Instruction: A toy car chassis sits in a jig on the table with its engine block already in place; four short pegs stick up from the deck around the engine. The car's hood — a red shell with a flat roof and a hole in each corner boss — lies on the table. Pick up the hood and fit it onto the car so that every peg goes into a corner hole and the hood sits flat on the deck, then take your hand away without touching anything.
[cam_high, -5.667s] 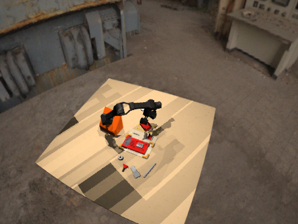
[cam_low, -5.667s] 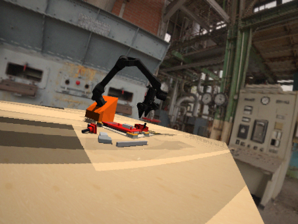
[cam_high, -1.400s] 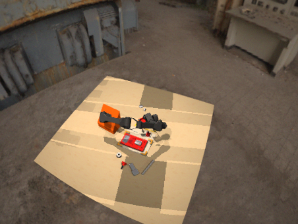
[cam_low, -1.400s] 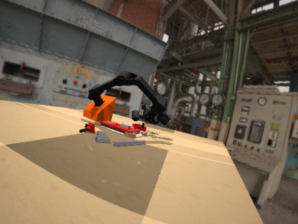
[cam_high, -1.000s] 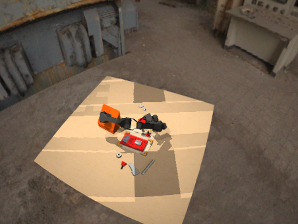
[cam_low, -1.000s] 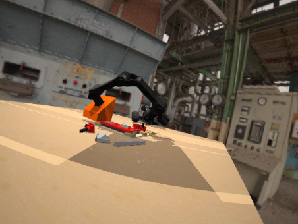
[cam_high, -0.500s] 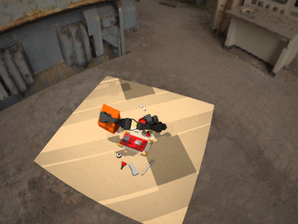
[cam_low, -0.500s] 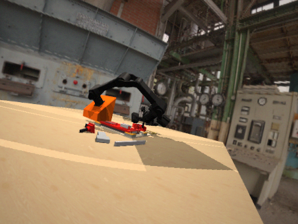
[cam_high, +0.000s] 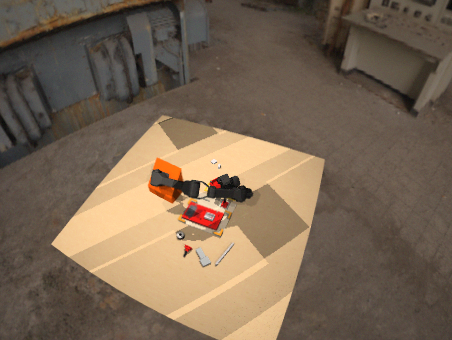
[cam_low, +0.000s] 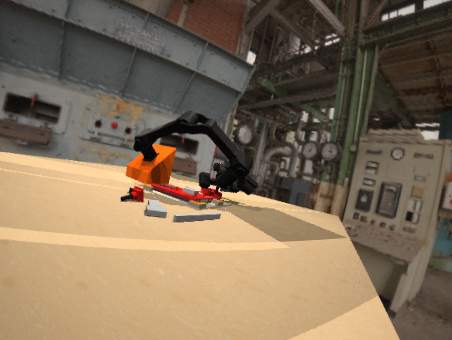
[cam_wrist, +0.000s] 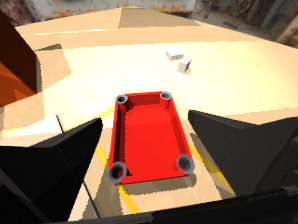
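Now: gripper tip 20 mm above the red hood and 10 mm short of it. The rest, counted from my gripper tip: thin grey rod: 380 mm to the right, 230 mm ahead, 20 mm below.
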